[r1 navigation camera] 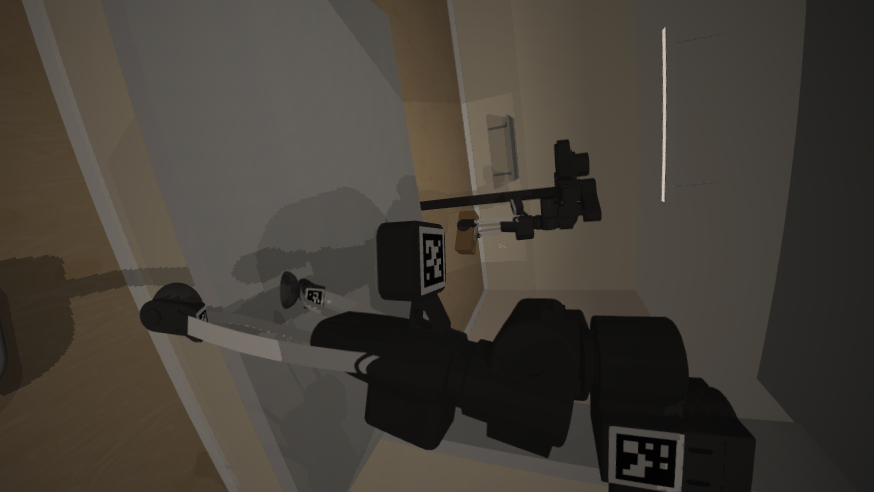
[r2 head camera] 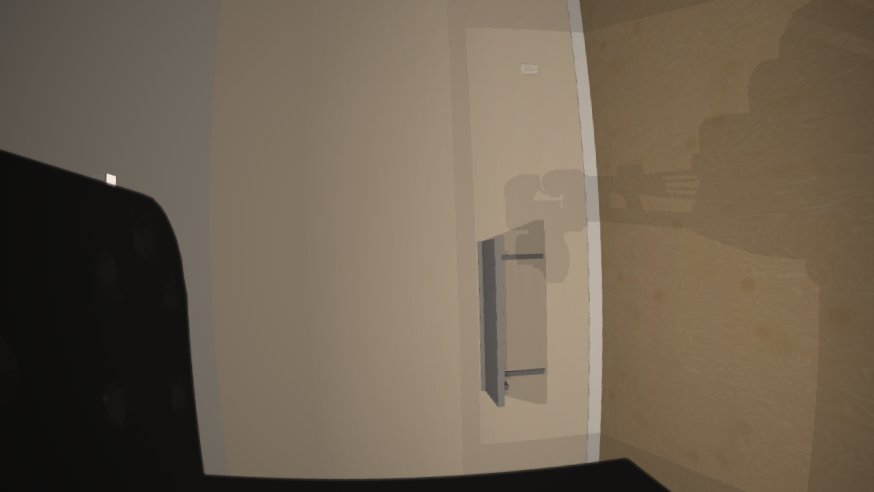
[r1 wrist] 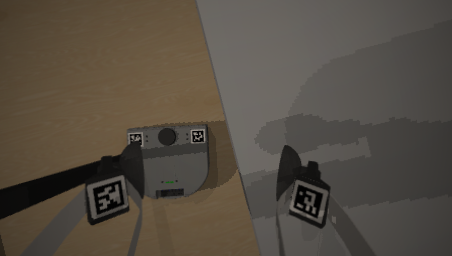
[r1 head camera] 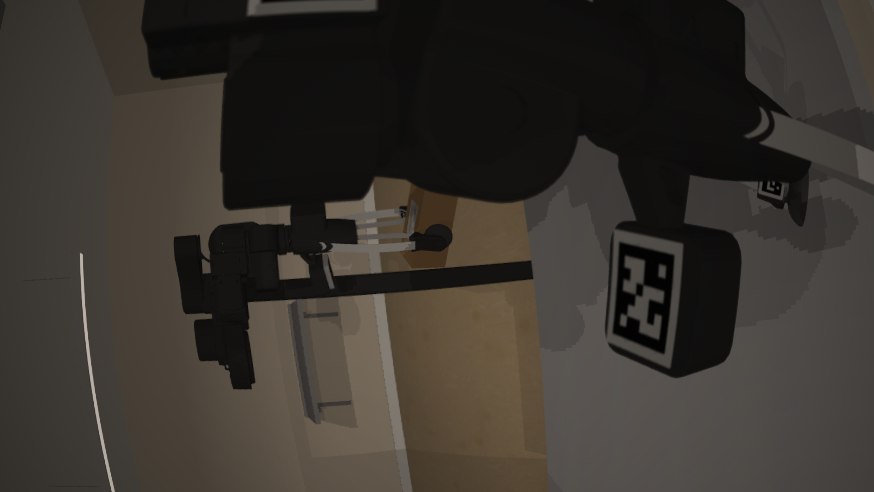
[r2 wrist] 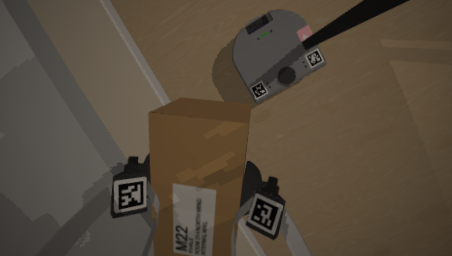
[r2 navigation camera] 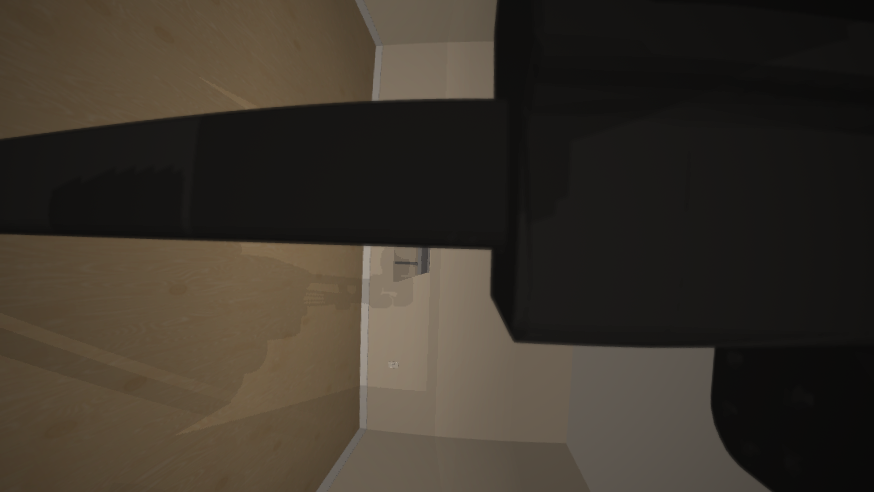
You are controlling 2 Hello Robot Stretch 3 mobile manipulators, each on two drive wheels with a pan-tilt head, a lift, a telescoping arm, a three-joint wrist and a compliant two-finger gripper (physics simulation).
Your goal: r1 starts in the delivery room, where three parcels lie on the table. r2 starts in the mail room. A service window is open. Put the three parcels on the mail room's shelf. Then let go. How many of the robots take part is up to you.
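Observation:
A brown parcel [r2 wrist: 200,140] [r1 head camera: 439,204] [r1 navigation camera: 466,243] labelled M22 is between the fingers of r2's gripper [r2 wrist: 200,175] [r1 head camera: 422,224], which is shut on it. It hangs above the floor, between the window ledge and r2's base. r1's gripper [r1 wrist: 211,172] [r1 navigation camera: 232,299] is open and empty, high over the edge of the grey ledge [r1 wrist: 325,40] [r1 navigation camera: 275,122] [r2 wrist: 30,110]. The mail room's grey shelf [r2 head camera: 491,317] [r1 head camera: 303,366] [r1 navigation camera: 512,146] [r2 navigation camera: 424,261] is on the far wall. No parcel shows on it. The other two parcels do not show in these views.
r2's mast [r1 head camera: 391,282] [r1 navigation camera: 489,199] stands beyond the ledge in r1's views. r2's base [r2 wrist: 270,50] is beside the wall under the ledge. r1's base [r1 wrist: 172,165] is close to the ledge on its side. r2's own arm blocks much of its navigation view. A wall socket [r2 head camera: 529,69] is near the shelf.

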